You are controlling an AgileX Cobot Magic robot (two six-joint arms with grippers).
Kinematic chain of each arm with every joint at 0, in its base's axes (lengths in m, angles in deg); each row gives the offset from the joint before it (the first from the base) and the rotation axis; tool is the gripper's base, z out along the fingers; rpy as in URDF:
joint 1: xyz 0 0 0.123 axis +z
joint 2: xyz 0 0 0 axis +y
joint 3: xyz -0.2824 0 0.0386 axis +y
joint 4: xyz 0.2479 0 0.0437 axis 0.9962 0 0.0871
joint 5: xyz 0 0 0 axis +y
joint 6: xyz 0.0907 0 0.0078 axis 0.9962 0 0.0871
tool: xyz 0 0 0 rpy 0 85 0
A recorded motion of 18 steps. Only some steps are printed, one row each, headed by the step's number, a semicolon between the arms.
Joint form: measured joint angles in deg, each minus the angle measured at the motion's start. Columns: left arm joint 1, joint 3, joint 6, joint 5, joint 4, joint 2; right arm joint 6, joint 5, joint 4, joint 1, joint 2, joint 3.
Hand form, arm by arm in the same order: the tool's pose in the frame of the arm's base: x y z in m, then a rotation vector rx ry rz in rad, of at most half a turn. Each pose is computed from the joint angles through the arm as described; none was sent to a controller.
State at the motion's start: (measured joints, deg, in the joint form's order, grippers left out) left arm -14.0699 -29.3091 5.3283 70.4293 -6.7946 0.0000; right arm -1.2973 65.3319 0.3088 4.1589 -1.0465 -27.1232
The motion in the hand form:
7: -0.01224 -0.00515 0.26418 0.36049 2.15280 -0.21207; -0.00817 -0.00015 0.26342 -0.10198 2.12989 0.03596
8: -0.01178 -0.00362 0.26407 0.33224 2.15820 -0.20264; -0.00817 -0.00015 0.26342 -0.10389 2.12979 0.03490
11: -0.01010 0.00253 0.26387 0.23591 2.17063 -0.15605; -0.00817 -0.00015 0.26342 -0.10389 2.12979 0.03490
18: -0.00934 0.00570 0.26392 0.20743 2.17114 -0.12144; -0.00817 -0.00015 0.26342 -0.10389 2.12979 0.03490
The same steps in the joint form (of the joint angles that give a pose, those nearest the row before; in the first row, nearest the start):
7: 0.00 1.34 -0.99 -2.28 1.38 -0.32; 0.00 0.00 0.00 0.00 0.00 0.00
8: 0.00 1.33 -2.38 -2.28 2.47 -0.32; -0.10 0.00 0.00 0.00 0.00 0.00
11: 0.00 1.33 -6.99 -2.28 6.79 -0.32; -0.10 0.00 0.00 0.00 0.00 0.00
18: 0.00 1.34 -8.24 -2.28 9.00 -0.32; -0.10 0.00 0.00 0.00 0.00 0.00

